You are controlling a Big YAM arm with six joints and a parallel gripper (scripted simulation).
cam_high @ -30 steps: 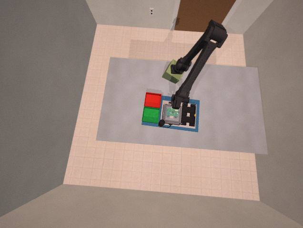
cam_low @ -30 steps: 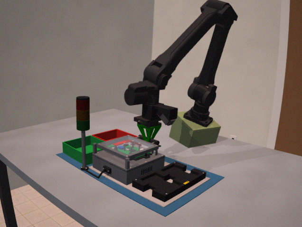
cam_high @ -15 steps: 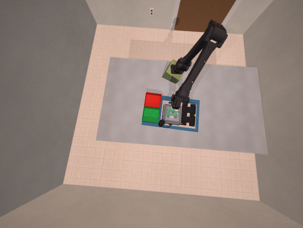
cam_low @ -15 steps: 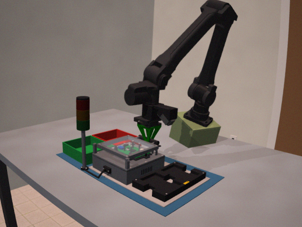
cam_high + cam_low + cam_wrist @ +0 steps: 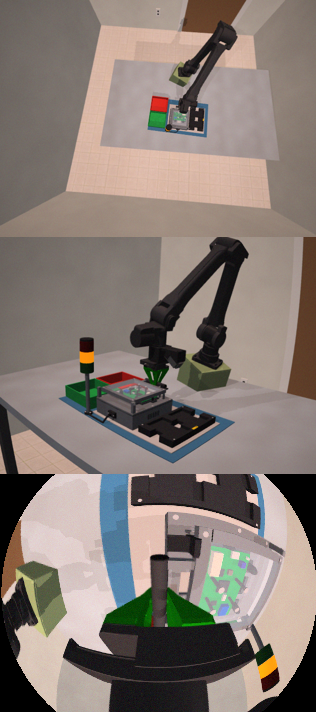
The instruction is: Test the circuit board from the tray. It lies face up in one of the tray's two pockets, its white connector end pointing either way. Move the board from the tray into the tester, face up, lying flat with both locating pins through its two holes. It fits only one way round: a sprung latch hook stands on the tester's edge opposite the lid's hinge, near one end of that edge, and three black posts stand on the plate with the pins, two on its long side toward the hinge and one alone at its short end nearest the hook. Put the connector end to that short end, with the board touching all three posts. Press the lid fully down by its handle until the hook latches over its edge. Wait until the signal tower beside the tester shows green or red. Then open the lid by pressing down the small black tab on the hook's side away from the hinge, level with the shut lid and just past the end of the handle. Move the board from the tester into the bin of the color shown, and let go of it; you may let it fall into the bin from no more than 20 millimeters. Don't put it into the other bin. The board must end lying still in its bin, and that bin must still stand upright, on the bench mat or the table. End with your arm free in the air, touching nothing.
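Right now the latch hook is 30 mm ahead of my hand and 50 mm to the left of it. From my hand the other things lie so: tester plate: 90 mm ahead, 10 mm to the right, 20 mm below; red bin: 60 mm behind, 190 mm to the right, 70 mm below; clear lid: 90 mm ahead, 10 mm to the right.
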